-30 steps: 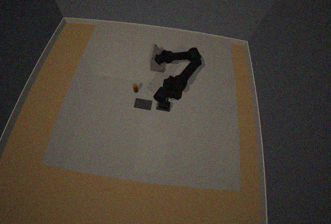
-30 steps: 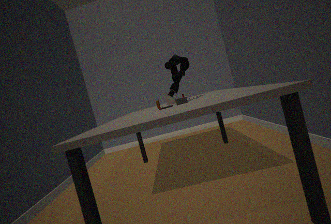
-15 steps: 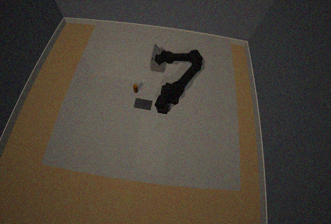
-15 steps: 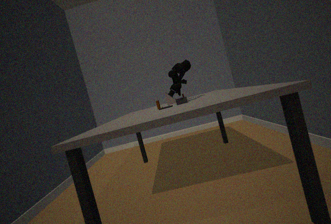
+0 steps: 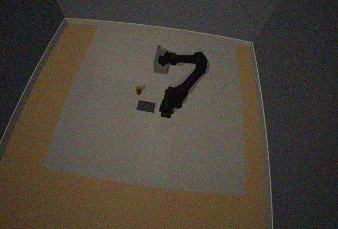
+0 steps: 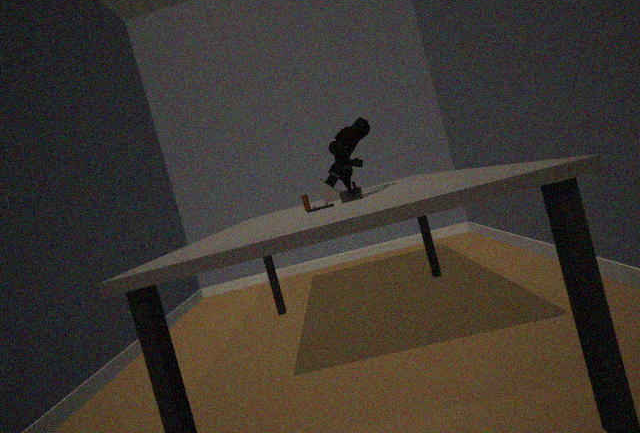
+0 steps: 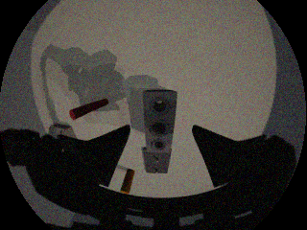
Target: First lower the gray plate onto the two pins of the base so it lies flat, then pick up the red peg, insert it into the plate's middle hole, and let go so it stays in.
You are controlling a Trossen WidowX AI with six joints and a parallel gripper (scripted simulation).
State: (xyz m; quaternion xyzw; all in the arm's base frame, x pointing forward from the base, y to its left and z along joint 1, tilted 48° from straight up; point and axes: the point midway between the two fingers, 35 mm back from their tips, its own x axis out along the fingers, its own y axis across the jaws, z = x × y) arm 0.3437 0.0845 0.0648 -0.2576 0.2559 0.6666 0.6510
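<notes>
My gripper tip is now 10 mm above the gray plate. Round my gripper tip: red peg 110 mm behind, 30 mm to the left, 10 mm below; orange cylinder 220 mm to the right, 100 mm behind, 10 mm below; dark base 150 mm to the right, 40 mm below.
</notes>
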